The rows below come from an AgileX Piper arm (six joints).
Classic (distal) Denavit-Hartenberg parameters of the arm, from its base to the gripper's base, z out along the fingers. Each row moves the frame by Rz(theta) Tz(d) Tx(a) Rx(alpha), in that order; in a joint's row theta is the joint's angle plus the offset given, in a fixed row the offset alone. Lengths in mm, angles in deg.
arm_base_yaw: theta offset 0, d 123, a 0, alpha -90
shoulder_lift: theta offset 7.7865, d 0, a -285.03, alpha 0
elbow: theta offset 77.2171, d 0, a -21.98, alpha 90
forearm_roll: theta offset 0, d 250.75, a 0, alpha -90
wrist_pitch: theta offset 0, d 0, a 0, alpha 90
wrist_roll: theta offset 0, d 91, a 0, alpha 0
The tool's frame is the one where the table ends.
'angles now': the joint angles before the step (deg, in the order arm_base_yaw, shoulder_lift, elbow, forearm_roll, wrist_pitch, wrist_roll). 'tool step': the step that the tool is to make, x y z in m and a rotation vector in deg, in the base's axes. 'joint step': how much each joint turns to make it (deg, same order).
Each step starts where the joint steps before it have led.
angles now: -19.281 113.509 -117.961 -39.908 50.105 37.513
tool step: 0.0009 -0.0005 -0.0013 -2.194 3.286 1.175
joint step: 0.126 0.452 -0.479 -0.680 0.834 -3.551
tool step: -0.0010 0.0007 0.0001 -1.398 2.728 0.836
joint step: 0.157 -0.013 -0.146 -0.259 1.052 -2.906
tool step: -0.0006 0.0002 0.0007 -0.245 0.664 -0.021
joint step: 0.053 0.016 -0.249 -0.057 0.588 -0.649
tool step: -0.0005 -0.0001 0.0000 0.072 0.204 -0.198
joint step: -0.006 -0.013 -0.037 -0.008 0.325 -0.038
